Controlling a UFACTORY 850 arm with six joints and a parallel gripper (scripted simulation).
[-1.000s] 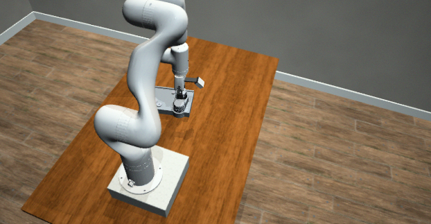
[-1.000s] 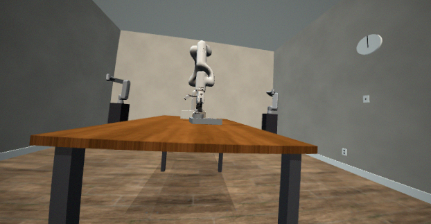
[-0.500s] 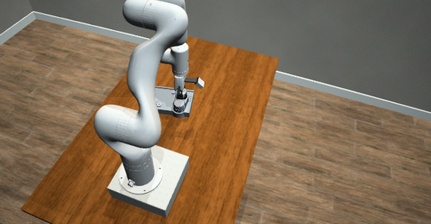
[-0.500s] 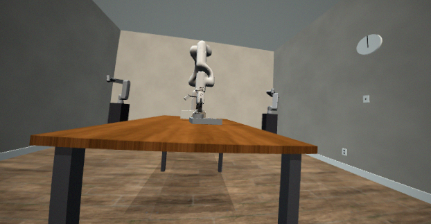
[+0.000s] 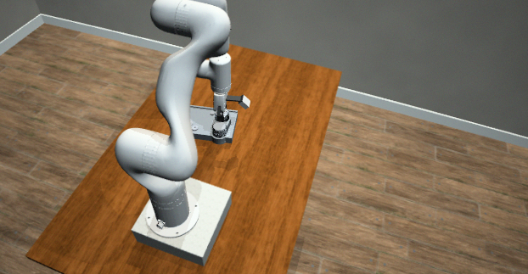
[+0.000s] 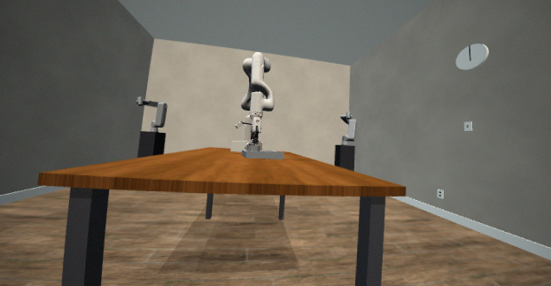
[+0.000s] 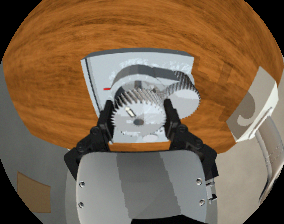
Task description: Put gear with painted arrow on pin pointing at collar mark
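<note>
Now: the loose gear right at my hand.
</note>
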